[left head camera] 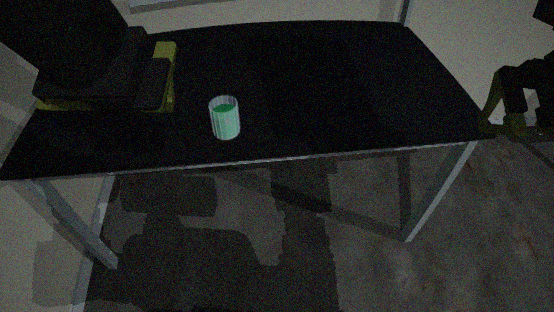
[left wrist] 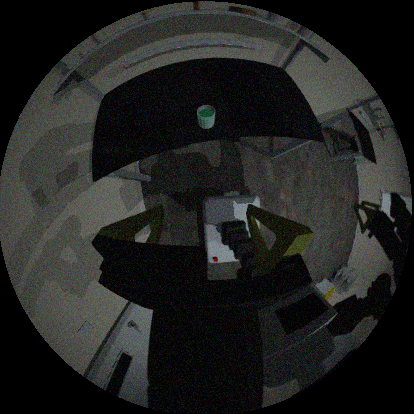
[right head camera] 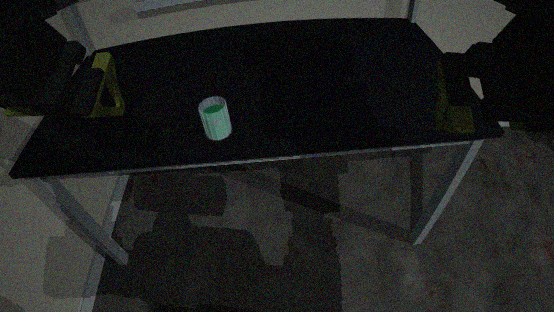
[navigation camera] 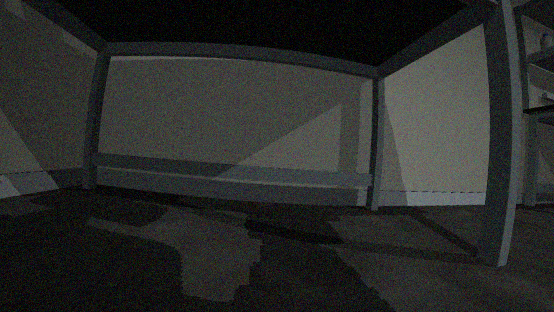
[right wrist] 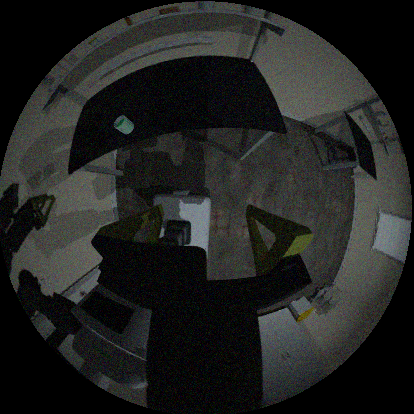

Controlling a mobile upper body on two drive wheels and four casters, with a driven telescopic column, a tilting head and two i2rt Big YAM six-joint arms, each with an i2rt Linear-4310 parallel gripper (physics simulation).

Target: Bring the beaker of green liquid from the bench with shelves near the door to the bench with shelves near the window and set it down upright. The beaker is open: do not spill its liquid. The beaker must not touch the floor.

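The beaker of green liquid (left head camera: 225, 121) (right head camera: 216, 122) (left wrist: 206, 118) (right wrist: 124, 125) stands upright on a black-topped bench (left head camera: 325, 90) (right head camera: 325, 90) (left wrist: 250, 100) (right wrist: 200, 95), left of its middle and near the front edge in the head views. My left gripper (left head camera: 107, 106) (right head camera: 65, 112) (left wrist: 204, 208) is open and empty, to the left of the beaker and apart from it. My right gripper (left head camera: 510, 126) (right head camera: 480, 120) (right wrist: 204, 208) is open and empty, far to the right by the bench's right end. Which bench this is cannot be told.
Grey legs (navigation camera: 500, 150) and a low rear rail (navigation camera: 230, 175) carry the bench. A wall stands behind it. Another dark-topped bench (left wrist: 362, 135) (right wrist: 364, 145) shows at the right. Shelves with small items show at the navigation view's right edge. My light grey base (left wrist: 220, 210) (right wrist: 197, 225) is below.
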